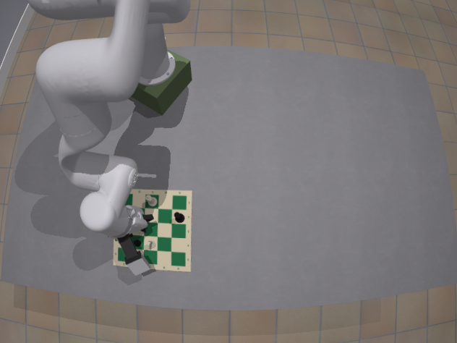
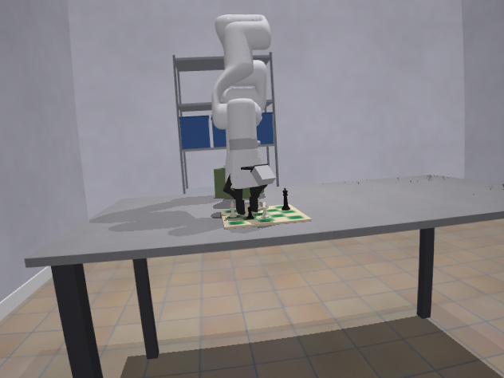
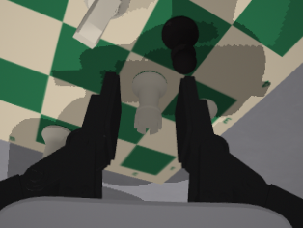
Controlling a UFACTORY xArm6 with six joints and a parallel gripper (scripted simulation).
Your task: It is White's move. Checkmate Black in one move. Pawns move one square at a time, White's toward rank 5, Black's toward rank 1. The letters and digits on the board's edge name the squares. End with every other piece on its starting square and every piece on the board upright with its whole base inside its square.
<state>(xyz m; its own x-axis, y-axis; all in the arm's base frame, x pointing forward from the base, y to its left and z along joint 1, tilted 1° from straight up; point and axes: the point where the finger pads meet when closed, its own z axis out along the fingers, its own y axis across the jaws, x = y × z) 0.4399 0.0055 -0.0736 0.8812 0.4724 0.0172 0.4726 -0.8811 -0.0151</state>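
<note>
Now: hand 10 mm above the white pawn. Round my hand: green-and-cream chessboard: 40 mm to the left, 30 mm below, 10 mm behind; then black pawn: 40 mm ahead, 10 mm below; then white knight: 40 mm to the left, 40 mm ahead, 10 mm below.
</note>
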